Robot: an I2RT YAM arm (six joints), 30 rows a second.
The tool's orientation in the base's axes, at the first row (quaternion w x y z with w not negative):
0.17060, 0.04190, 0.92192, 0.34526
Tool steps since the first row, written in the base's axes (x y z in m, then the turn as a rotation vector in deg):
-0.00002, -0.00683, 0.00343, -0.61, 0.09, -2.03
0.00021, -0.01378, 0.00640, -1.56, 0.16, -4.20
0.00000, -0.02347, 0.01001, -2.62, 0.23, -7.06
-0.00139, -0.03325, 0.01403, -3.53, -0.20, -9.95
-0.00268, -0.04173, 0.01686, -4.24, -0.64, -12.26
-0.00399, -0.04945, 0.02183, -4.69, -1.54, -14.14
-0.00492, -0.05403, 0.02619, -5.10, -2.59, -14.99
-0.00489, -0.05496, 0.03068, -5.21, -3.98, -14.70
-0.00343, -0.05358, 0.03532, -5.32, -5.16, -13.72
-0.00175, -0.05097, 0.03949, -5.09, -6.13, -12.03
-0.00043, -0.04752, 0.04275, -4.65, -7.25, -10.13
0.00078, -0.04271, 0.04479, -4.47, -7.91, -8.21
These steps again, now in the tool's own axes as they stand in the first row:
-0.00229, -0.00294, -0.00667, 1.17, -1.23, 1.27
-0.00471, -0.00629, -0.01300, 2.69, -2.55, 2.52
-0.00744, -0.01128, -0.02165, 4.52, -4.31, 4.21
-0.00919, -0.01602, -0.03104, 6.12, -6.48, 5.66
-0.01044, -0.02055, -0.03875, 7.36, -8.29, 6.77
-0.01214, -0.02312, -0.04750, 8.14, -10.18, 7.38
-0.01340, -0.02371, -0.05373, 8.56, -11.51, 7.18
-0.01490, -0.02150, -0.05746, 8.31, -12.37, 6.07
-0.01732, -0.01749, -0.05936, 7.90, -12.63, 4.61
-0.01958, -0.01286, -0.06010, 7.02, -12.27, 2.90
-0.02108, -0.00818, -0.05979, 5.84, -11.90, 1.02
-0.02186, -0.00326, -0.05782, 5.00, -11.16, -0.68

